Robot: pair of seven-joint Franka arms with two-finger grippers.
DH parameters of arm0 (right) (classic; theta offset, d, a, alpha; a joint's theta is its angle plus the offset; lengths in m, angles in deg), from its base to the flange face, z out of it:
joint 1: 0 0.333 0 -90
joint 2: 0 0 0 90
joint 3: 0 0.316 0.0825 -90
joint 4: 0 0 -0.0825 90
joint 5: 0 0.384 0 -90
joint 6: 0 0 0.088 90
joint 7: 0 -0.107 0 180
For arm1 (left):
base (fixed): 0 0 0 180
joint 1: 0 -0.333 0 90
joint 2: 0 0 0 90
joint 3: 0 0.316 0.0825 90
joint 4: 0 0 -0.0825 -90
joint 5: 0 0.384 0 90
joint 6: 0 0 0.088 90
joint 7: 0 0.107 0 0
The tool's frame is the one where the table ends.
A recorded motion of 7 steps. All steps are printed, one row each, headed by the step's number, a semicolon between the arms.
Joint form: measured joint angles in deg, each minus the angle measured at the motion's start. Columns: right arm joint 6, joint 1, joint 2, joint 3, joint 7, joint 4, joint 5; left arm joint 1, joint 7, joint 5, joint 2, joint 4, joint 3, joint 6.
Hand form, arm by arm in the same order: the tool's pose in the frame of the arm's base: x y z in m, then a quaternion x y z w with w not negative. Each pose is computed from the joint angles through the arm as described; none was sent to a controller.
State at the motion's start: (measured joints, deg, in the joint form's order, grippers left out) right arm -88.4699 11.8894 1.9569 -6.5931 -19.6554 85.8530 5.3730; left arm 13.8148 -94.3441 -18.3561 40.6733 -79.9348 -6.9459 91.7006
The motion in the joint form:
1: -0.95 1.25 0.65 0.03 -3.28 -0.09 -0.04; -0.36 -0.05 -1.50 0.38 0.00 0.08 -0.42
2: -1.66 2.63 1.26 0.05 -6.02 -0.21 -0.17; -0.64 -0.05 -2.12 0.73 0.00 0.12 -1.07
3: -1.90 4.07 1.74 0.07 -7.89 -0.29 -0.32; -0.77 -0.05 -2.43 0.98 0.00 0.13 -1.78
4: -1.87 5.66 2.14 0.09 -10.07 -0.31 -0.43; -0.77 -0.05 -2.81 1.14 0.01 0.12 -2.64
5: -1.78 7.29 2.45 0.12 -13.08 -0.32 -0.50; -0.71 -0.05 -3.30 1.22 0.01 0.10 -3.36
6: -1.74 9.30 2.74 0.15 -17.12 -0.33 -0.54; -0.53 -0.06 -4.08 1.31 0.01 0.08 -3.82
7: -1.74 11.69 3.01 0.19 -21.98 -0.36 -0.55; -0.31 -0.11 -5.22 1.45 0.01 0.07 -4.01
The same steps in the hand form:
1: 0.5631 0.0766 0.6335 -0.98897 0.14116 0.00220 0.04484; 0.6201 -0.2527 0.2643 -0.72302 -0.61015 0.30861 0.09861
2: 0.5655 0.0910 0.6296 -0.98724 0.15317 0.00145 0.04364; 0.6193 -0.2501 0.2605 -0.71814 -0.61076 0.31769 0.10159
3: 0.5658 0.1059 0.6258 -0.98673 0.15694 0.00345 0.04147; 0.6178 -0.2489 0.2577 -0.71529 -0.60977 0.32448 0.10611
4: 0.5646 0.1221 0.6219 -0.98600 0.16197 0.00768 0.03884; 0.6155 -0.2495 0.2560 -0.71316 -0.60740 0.33191 0.11093
5: 0.5621 0.1388 0.6187 -0.98406 0.17365 0.01204 0.03636; 0.6132 -0.2510 0.2554 -0.71136 -0.60501 0.33902 0.11398
6: 0.5581 0.1591 0.6158 -0.98089 0.19088 0.01618 0.03391; 0.6110 -0.2543 0.2549 -0.70946 -0.60283 0.34669 0.11435
7: 0.5521 0.1831 0.6133 -0.97662 0.21172 0.01996 0.03151; 0.6092 -0.2587 0.2542 -0.70646 -0.60166 0.35556 0.11177

